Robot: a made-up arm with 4 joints.
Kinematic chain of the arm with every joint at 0, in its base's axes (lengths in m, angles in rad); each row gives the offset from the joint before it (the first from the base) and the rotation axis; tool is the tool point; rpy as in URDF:
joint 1: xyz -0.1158 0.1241 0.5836 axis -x
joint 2: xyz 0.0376 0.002 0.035 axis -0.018 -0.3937 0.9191
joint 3: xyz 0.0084 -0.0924 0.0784 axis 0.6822 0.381 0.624
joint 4: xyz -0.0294 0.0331 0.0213 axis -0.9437 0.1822 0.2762
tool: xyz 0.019 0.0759 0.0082 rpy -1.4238 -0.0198 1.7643
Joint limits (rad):
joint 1: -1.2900..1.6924
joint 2: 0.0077..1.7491
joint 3: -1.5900..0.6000
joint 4: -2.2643..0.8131
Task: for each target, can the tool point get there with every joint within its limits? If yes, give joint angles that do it. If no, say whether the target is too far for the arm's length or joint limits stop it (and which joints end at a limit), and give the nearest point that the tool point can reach.
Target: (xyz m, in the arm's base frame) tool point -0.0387 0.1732 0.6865
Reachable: yes | joints -0.1377 1.4037 -1.2947 0.2738
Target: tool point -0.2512 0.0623 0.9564
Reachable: no: too far | nearest point -0.1055 0.0879 0.8018 | short by 0.214 m
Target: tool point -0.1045 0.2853 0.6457
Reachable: yes | joints 1.2517 0.8012 -0.7210 -1.2409
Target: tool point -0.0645 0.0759 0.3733
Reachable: no: joint limits stop it (at a limit: joint 1, joint 2, joint 3, joint 4) | nearest point -0.0002 0.0627 0.5049 | short by 0.147 m
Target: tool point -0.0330 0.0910 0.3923
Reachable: no: joint limits stop it (at a limit: joint 1, joint 2, joint 3, joint 4) | nearest point -0.0002 0.0627 0.5049 | short by 0.121 m
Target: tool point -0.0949 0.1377 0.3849
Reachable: no: joint limits stop it (at a limit: joint 1, joint 2) | nearest point -0.0643 0.2176 0.4965 | short by 0.141 m
